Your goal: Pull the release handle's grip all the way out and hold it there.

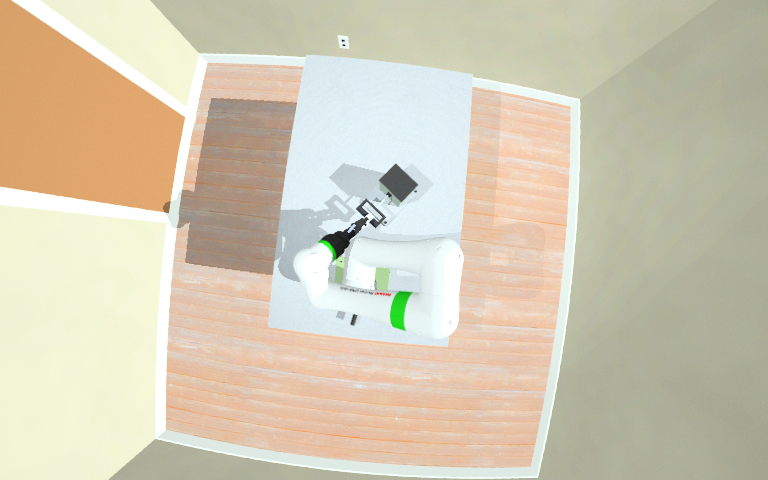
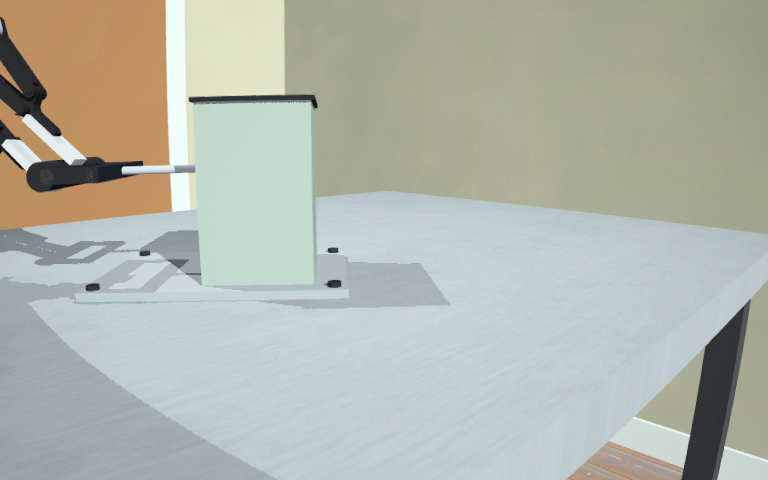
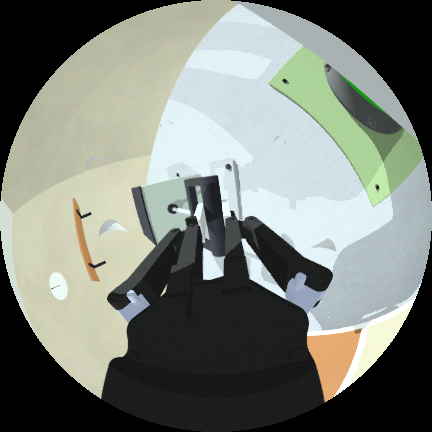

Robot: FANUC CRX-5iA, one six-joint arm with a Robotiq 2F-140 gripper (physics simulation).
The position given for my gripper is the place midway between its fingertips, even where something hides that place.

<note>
I see my gripper (image 2: 67,175) and a bolted base plate (image 1: 388,208).
My gripper also shows in image 3 (image 3: 213,209). The bolted base plate is seen too in image 3 (image 3: 226,171).
</note>
